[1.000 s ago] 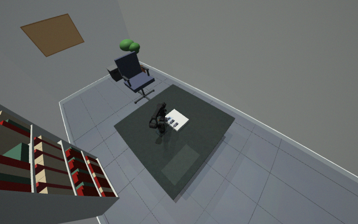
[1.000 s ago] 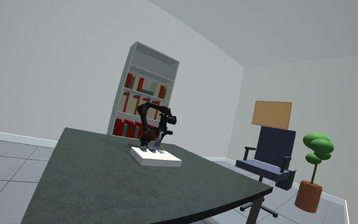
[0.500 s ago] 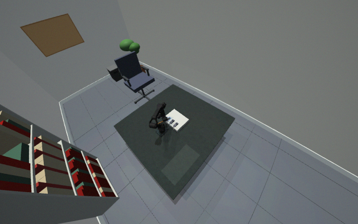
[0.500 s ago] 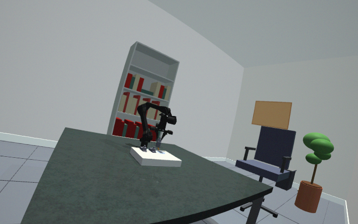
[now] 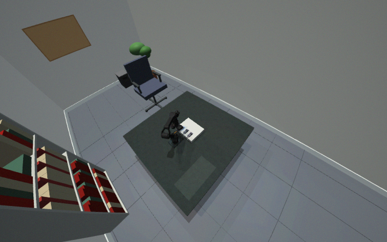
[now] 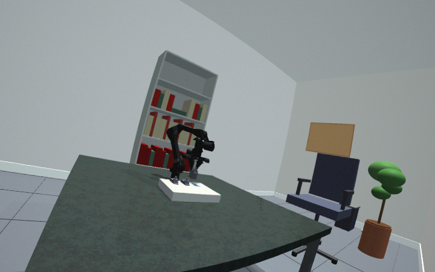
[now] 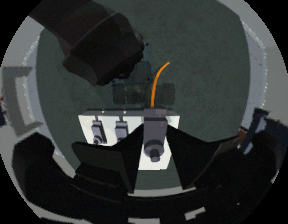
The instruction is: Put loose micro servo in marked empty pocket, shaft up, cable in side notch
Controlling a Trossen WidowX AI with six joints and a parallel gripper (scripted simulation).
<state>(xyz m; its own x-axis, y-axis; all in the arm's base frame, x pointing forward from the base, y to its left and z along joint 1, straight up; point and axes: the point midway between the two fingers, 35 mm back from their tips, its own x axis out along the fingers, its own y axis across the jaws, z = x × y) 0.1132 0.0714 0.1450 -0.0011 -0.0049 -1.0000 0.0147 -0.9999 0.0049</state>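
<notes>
Now: the white robot deck 18 cm ahead of my gripper tip, 7 cm to the right of it and 10 cm below it.
</notes>
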